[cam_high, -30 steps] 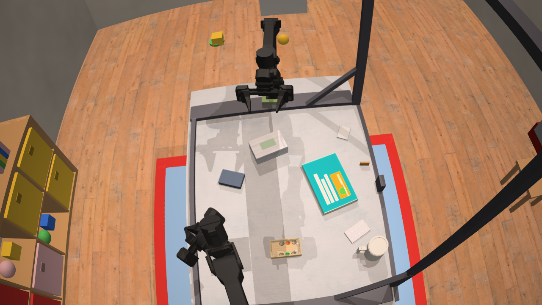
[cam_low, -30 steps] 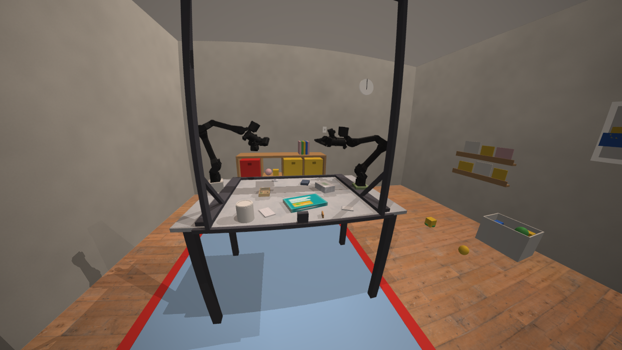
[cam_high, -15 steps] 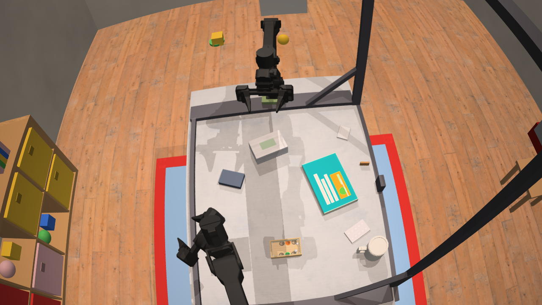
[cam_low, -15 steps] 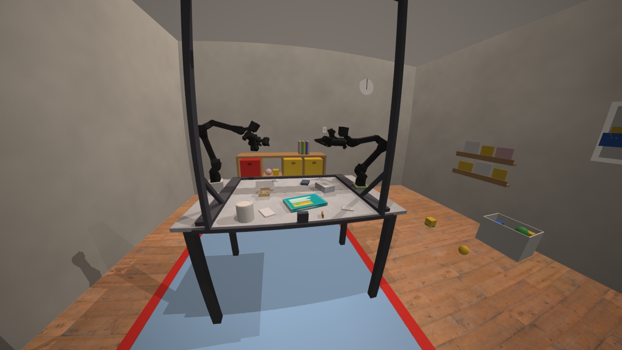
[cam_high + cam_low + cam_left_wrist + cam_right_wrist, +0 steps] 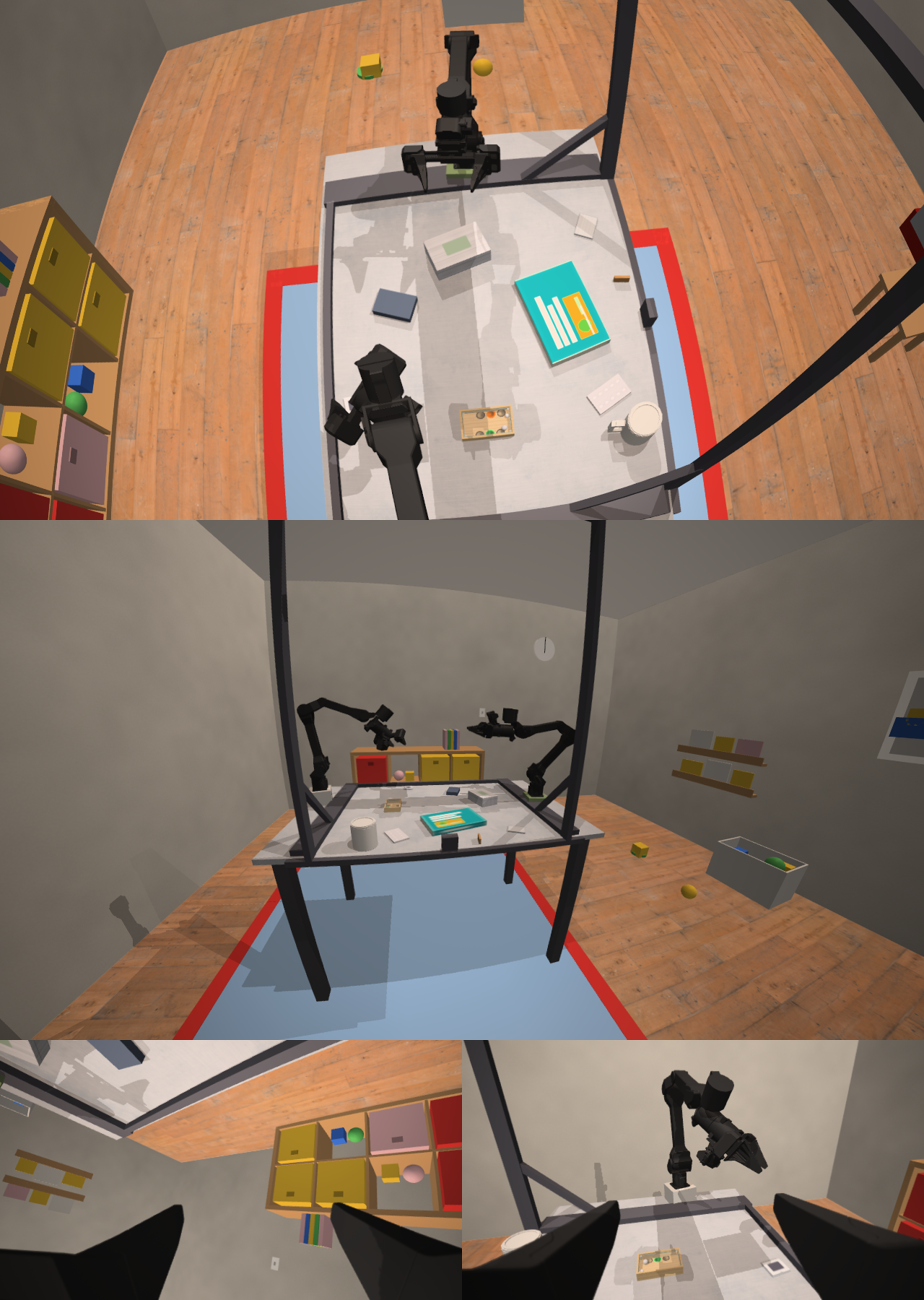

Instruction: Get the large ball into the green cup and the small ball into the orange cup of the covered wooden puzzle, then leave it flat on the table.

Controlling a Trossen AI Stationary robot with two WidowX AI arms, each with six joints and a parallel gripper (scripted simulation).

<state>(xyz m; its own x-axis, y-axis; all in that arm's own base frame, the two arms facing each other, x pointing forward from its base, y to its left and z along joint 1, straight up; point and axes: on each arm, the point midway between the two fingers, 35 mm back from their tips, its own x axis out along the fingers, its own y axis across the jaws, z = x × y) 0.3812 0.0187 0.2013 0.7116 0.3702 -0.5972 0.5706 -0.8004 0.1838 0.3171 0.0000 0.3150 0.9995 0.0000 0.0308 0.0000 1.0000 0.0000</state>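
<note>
My left hand is 260 mm above the covered wooden puzzle, 230 mm past it and 20 mm to the left of it. From my left hand the other things lie so: dark blue pad (300 mm to the right, 260 mm below, 10 mm behind); small framed tile (270 mm below, 60 mm ahead, 50 mm to the right).
</note>
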